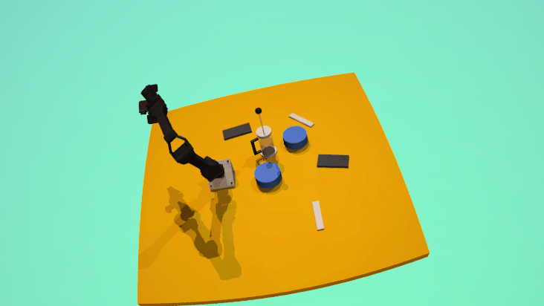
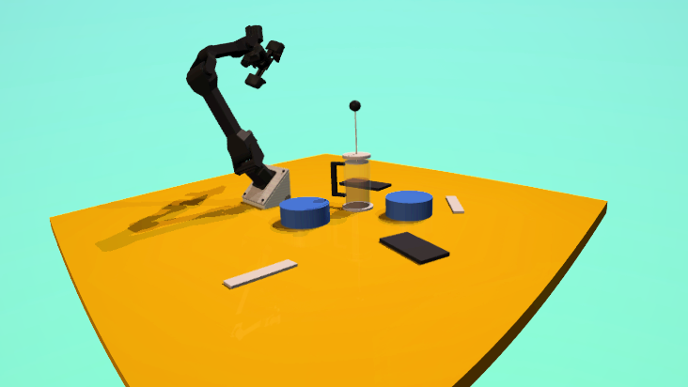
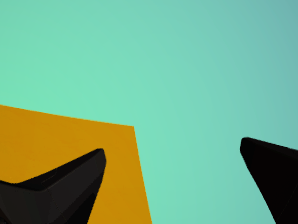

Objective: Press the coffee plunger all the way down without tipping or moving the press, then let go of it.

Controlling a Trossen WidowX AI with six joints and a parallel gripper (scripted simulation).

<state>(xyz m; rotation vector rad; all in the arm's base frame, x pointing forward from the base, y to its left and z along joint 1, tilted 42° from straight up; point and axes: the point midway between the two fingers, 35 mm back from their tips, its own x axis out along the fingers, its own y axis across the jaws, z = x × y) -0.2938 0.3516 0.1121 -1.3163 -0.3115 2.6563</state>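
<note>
Now: gripper tip 52 cm short of the coffee press, 25 cm above it and 8 cm to the left of it.
</note>
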